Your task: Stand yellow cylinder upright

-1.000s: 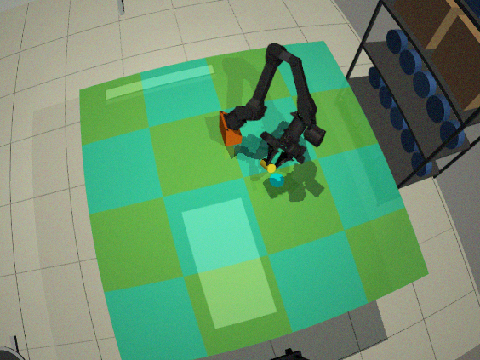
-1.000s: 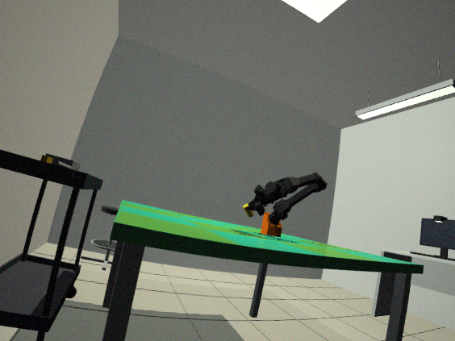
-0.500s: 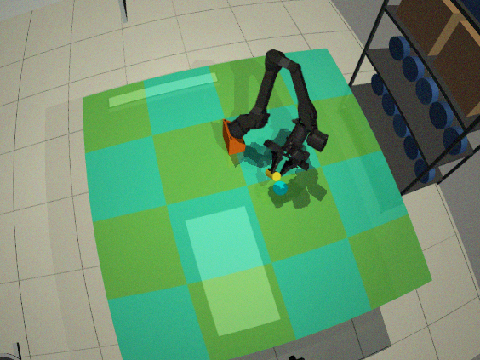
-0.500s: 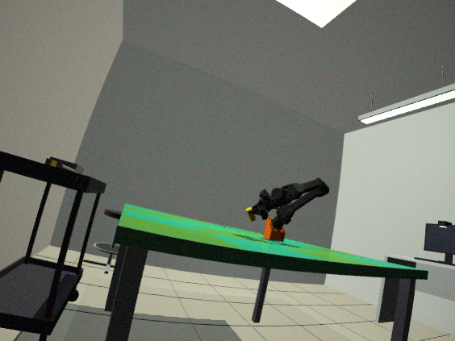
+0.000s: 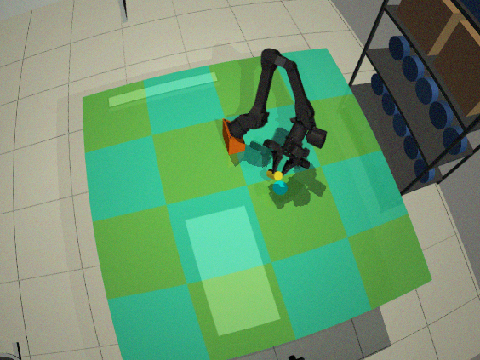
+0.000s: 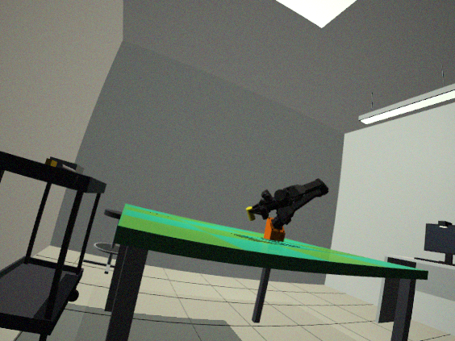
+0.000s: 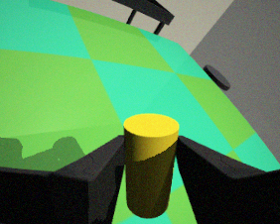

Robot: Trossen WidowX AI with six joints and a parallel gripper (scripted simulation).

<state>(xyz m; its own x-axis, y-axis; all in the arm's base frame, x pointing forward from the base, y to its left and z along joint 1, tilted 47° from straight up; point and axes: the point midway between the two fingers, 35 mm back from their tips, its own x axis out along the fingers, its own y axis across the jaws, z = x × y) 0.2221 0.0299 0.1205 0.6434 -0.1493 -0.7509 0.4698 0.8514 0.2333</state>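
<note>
Now: gripper tip 130 mm above the cyan circle and 30 mm to the right of it. From my gripper tip the other things lie so: yellow cylinder (20 mm below, 10 mm behind).
</note>
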